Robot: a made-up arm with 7 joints.
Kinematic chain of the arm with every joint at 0, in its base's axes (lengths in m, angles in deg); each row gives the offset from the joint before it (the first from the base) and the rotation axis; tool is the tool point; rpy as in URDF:
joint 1: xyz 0 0 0 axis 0.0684 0.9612 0.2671
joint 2: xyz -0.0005 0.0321 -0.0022 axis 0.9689 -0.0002 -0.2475
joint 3: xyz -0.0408 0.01 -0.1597 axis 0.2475 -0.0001 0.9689
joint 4: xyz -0.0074 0 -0.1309 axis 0.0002 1 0
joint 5: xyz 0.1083 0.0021 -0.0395 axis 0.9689 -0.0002 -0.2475
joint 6: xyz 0.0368 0 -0.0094 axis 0.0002 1 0
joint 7: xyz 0.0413 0 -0.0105 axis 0.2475 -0.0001 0.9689
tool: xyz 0 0 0 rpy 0 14.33 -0.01
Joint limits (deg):
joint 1: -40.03..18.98
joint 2: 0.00..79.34
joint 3: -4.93..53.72
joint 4: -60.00..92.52
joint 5: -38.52..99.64
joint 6: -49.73..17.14
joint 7: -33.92..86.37
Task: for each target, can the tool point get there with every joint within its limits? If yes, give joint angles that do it. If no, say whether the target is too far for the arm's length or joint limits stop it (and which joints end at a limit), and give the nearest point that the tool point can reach.
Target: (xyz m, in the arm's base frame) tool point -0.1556 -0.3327 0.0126
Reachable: no: joint limits stop it (at a limit: joint 1, joint 2, joint 3, joint 4, joint 6) | nearest point 0.0156 0.0157 -0.1718 | short by 0.430 m
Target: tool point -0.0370 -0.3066 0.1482
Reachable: no: joint limits stop it (at a limit: joint 1, joint 2, joint 3, joint 4, joint 6) | nearest point 0.1566 -0.0237 -0.0811 | short by 0.412 m
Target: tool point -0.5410 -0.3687 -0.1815
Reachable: no: too far | nearest point -0.2583 0.0052 -0.3988 | short by 0.517 m
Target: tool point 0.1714 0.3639 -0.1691
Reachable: yes | joints -1.28 57.36 16.03 11.74 59.95 7.73 -2.25
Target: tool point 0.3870 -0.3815 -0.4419
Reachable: no: too far | nearest point 0.2989 -0.0516 -0.3408 | short by 0.356 m
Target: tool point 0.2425 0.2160 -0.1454
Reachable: yes | joints -26.05 23.42 29.85 -18.12 44.45 11.03 1.57
